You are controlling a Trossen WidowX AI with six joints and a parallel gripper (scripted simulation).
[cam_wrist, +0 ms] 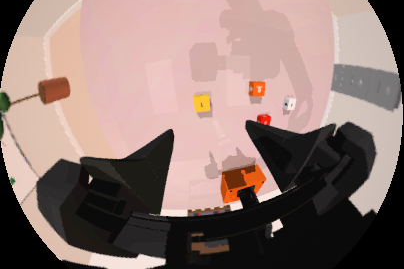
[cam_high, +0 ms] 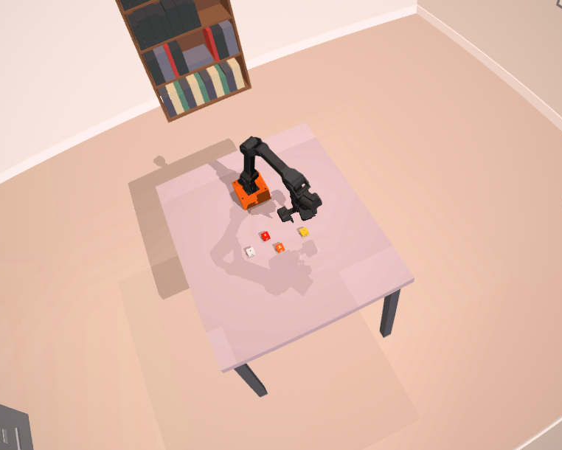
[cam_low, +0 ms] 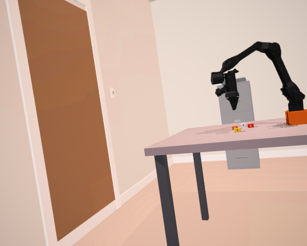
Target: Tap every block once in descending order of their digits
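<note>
Now: gripper tip 13 cm to the left of the orange block and 11 cm above it. Round my gripper tip: yellow block (11 cm below); white block (25 cm to the right, 11 cm below, 6 cm behind); red block (15 cm to the right, 11 cm below, 9 cm behind).
</note>
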